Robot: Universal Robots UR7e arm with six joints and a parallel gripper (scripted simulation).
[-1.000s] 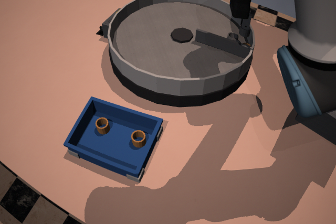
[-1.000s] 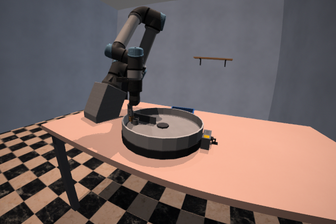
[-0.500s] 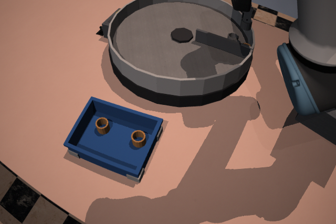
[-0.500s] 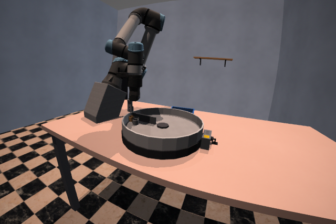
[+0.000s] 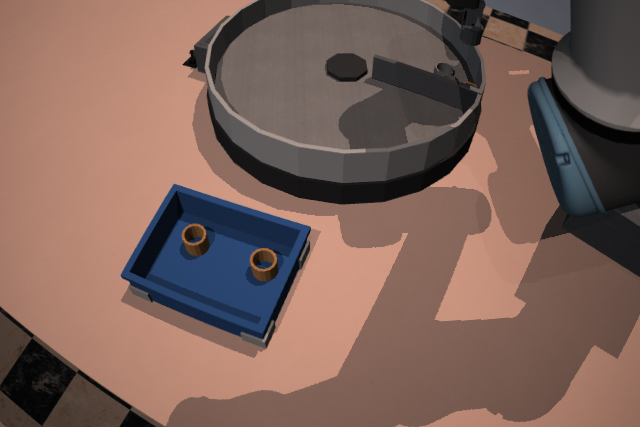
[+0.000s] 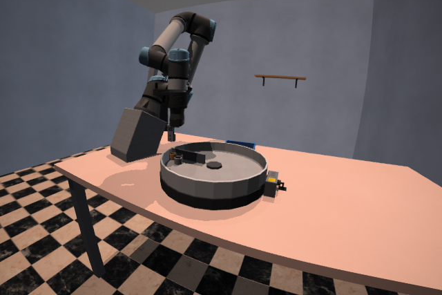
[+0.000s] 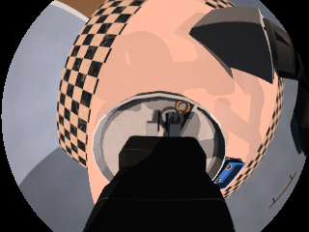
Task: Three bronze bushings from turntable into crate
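Now: hand 15 cm short of the grey turntable, 12 cm above it and 9 cm to the right of it. Also, from my hand: blue crate: 45 cm to the left, 14 cm below, 10 cm ahead.
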